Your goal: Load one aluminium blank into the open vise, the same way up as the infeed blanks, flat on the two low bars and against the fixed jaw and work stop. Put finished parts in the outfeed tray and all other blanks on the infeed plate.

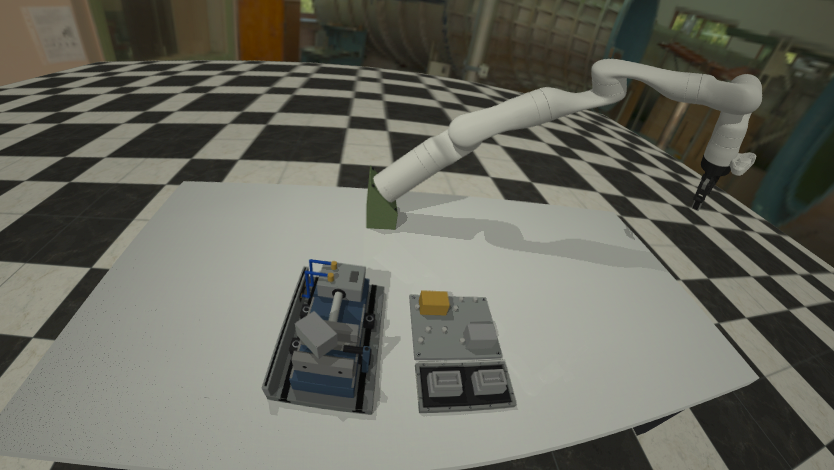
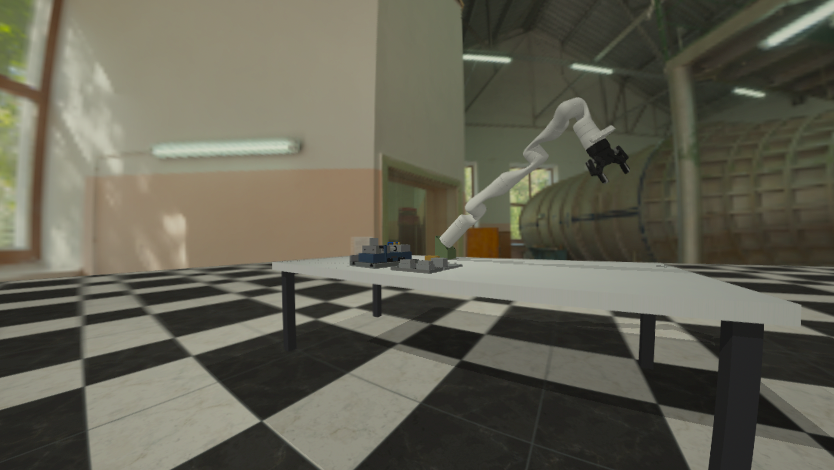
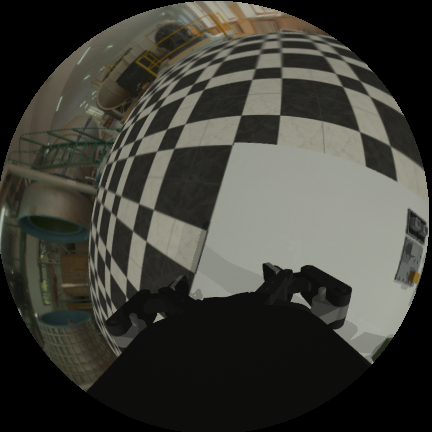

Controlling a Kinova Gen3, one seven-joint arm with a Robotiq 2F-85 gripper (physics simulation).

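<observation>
My gripper is open and empty, high at the table's right side, far from the vise and plates. The vise stands left of centre. A grey blank lies tilted and turned over the vise jaws; the low bars are hidden. On the infeed plate, a grey blank sits at the right front and an orange block at the back left. The outfeed tray holds two grey parts with recessed tops.
Blue hoses with orange fittings rise at the vise's back left. A blue work-stop bracket stands at its right. The green arm base is at the table's back. Small pegs stick up from the infeed plate. The checkered floor surrounds the table.
</observation>
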